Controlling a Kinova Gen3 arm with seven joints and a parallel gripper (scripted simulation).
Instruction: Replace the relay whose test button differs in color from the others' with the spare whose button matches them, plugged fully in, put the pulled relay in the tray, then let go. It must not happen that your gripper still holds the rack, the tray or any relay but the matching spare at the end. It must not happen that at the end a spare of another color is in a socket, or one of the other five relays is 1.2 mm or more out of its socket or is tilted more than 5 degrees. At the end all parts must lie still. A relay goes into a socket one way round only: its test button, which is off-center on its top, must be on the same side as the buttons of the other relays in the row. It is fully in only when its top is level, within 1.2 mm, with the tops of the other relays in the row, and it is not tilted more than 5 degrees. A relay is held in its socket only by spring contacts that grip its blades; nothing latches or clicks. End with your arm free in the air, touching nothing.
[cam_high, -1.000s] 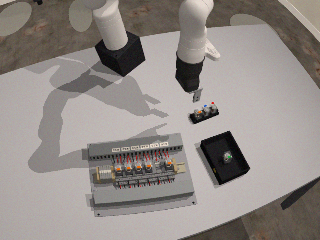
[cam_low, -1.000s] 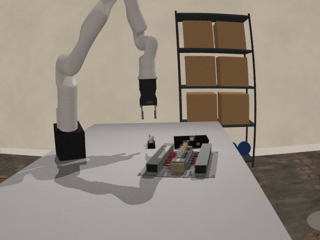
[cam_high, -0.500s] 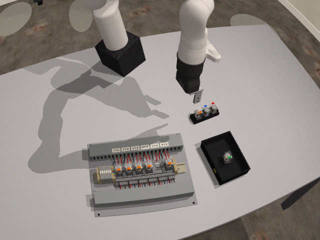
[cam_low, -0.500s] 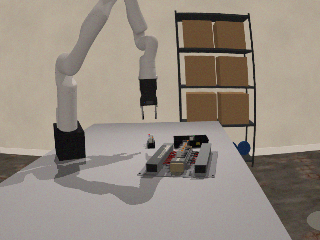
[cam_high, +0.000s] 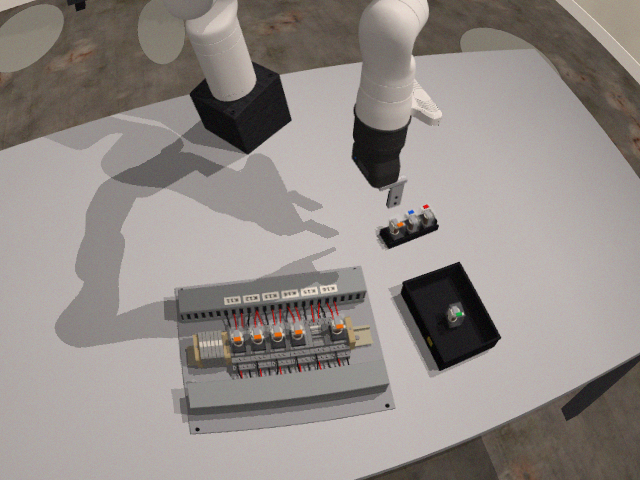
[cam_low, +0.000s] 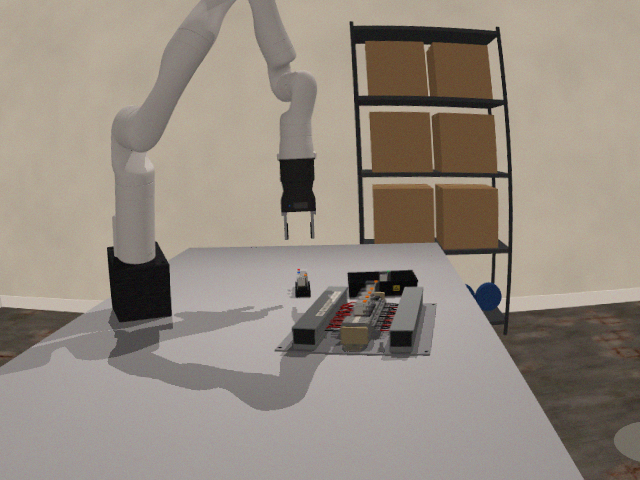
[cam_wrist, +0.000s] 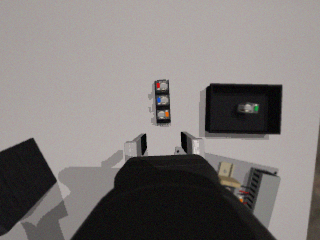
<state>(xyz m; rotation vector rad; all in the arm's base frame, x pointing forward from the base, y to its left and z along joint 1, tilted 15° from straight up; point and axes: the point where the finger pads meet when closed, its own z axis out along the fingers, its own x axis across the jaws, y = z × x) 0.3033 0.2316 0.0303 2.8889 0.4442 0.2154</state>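
The blue-button relay lies 13 cm below my hand, 7 cm to the left of it and 2 cm behind it. The rest, counted from my hand: red-button relay: 13 cm below, 10 cm to the left, 3 cm behind; then spare holder: 15 cm below, 7 cm to the left, 2 cm behind; then green-button relay: 18 cm ahead, 13 cm below, 10 cm to the left.
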